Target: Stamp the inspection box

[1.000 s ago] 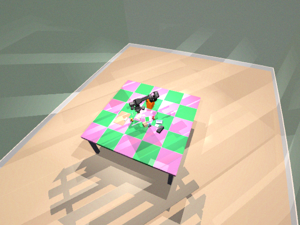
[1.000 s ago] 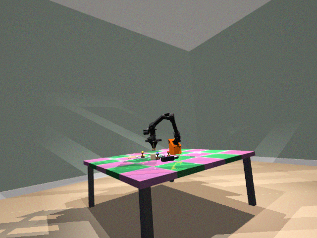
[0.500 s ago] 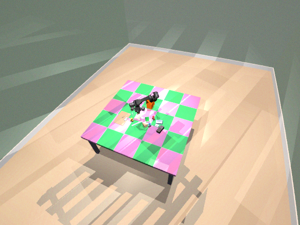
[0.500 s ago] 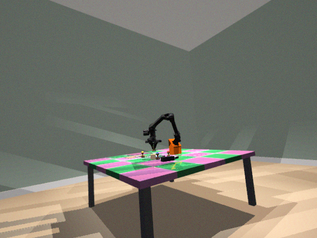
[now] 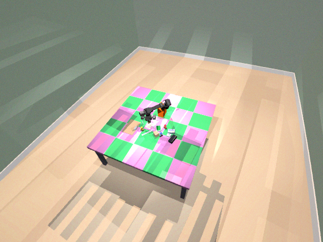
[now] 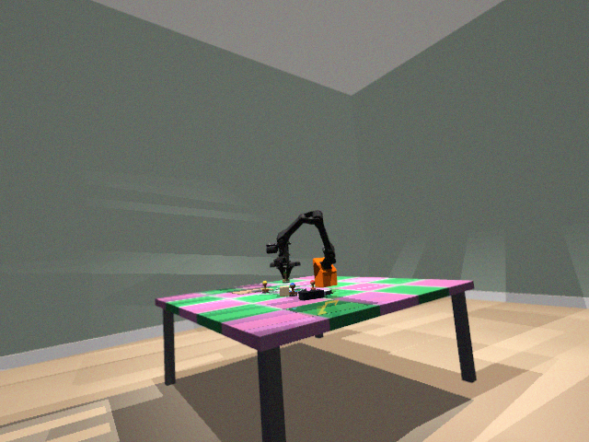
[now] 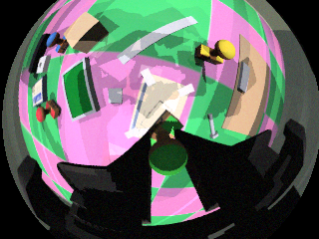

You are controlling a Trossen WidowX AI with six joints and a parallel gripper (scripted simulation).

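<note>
Right now my gripper tip is 70 mm above the white card and 10 mm short of it. Also, from my gripper tip: green-knobbed stamp: right at my gripper tip; then yellow-knobbed stamp: 110 mm ahead, 50 mm to the right, 50 mm below; then white strip: 130 mm ahead, 70 mm below, 30 mm to the left.
</note>
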